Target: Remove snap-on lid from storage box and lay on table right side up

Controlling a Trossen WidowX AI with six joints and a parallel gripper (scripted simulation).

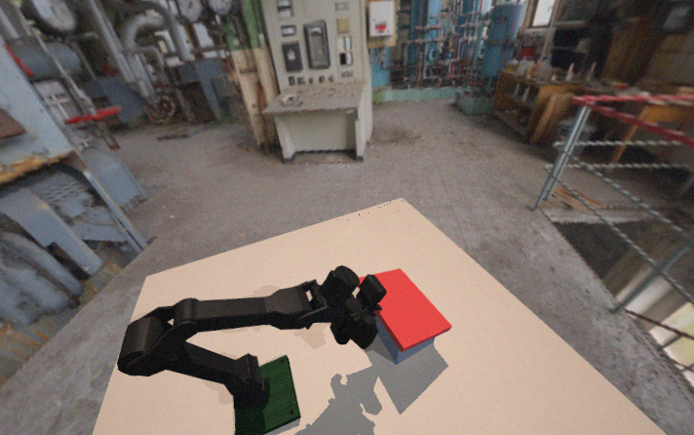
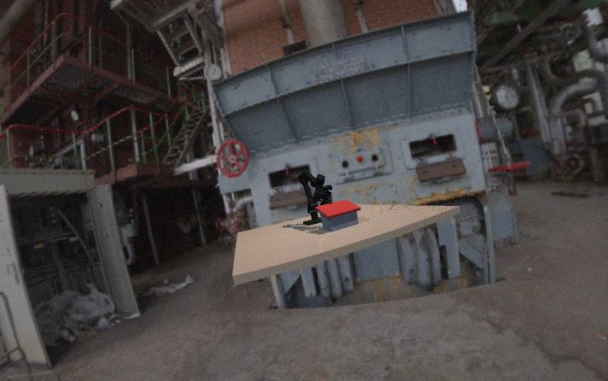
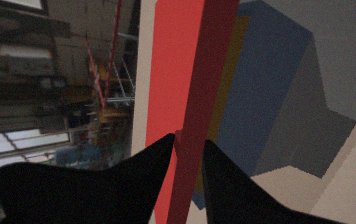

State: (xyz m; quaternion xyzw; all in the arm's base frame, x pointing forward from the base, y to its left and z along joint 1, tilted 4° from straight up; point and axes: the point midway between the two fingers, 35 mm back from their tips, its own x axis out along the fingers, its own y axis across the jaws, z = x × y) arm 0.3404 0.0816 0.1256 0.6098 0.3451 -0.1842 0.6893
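The red lid is 7 cm ahead of my gripper tip, 2 cm to the left of it and 2 cm below it. The rest, counted from my gripper tip: storage box: 6 cm ahead, 2 cm to the left, 9 cm below.
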